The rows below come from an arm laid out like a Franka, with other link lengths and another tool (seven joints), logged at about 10 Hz.
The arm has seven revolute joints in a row. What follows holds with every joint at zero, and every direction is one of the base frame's. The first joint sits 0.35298 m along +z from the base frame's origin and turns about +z. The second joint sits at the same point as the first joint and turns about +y. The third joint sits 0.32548 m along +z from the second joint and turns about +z. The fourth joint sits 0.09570 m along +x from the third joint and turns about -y. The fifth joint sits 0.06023 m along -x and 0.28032 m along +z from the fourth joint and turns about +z. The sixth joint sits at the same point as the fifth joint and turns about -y. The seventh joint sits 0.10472 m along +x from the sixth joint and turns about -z. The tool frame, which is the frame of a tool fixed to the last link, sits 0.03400 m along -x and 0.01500 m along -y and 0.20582 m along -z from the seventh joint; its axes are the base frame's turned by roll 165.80, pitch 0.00 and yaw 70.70 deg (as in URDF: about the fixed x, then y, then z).
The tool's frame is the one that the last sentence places.
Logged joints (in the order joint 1, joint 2, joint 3, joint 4, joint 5, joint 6, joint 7), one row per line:
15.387, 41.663, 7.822, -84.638, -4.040, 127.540, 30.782
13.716, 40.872, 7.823, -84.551, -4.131, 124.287, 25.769
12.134, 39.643, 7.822, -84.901, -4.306, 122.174, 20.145
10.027, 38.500, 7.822, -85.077, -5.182, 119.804, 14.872
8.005, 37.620, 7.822, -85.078, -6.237, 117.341, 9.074
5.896, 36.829, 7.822, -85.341, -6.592, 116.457, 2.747
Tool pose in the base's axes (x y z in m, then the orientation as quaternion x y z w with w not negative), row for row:
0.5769, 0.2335, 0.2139, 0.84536, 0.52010, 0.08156, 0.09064
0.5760, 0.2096, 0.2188, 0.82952, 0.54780, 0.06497, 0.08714
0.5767, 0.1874, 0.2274, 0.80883, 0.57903, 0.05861, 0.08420
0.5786, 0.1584, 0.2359, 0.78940, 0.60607, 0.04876, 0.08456
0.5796, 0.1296, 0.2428, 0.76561, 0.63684, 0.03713, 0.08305
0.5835, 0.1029, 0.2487, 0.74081, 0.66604, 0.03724, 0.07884
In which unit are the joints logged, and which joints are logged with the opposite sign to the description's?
The joints are logged in degrees. Opposite sign: none.
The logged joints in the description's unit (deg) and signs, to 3 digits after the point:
15.387, 41.663, 7.822, -84.638, -4.040, 127.540, 30.782
13.716, 40.872, 7.823, -84.551, -4.131, 124.287, 25.769
12.134, 39.643, 7.822, -84.901, -4.306, 122.174, 20.145
10.027, 38.500, 7.822, -85.077, -5.182, 119.804, 14.872
8.005, 37.620, 7.822, -85.078, -6.237, 117.341, 9.074
5.896, 36.829, 7.822, -85.341, -6.592, 116.457, 2.747

